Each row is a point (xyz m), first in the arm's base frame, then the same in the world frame.
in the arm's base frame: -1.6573 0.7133 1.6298
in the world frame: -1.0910 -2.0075 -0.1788
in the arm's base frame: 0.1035 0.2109 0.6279
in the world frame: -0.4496 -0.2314 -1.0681
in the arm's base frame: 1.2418 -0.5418 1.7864
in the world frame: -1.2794 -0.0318 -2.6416
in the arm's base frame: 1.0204 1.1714 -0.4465
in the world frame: 1.1485 0.3435 -1.2507
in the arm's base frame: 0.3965 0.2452 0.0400
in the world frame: -0.0380 0.2746 -0.9836
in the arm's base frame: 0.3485 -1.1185 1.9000
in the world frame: -2.0817 -0.1828 -1.9510
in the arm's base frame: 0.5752 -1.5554 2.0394
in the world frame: -2.4339 0.0860 -2.2068
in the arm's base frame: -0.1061 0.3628 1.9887
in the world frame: -1.0687 -1.3214 -1.6575
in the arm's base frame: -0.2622 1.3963 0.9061
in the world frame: 0.2574 -1.2811 -0.9474
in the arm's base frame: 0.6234 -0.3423 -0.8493
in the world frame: -0.0006 1.3151 -0.6618
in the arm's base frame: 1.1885 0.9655 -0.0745
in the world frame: 0.8493 0.2951 -1.5930
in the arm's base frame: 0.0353 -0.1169 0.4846
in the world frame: -0.6650 0.0244 -0.9240
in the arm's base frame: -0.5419 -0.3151 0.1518
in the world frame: -0.8402 0.0943 -0.2550
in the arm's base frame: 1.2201 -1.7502 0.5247
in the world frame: -1.6370 1.5051 -1.8914
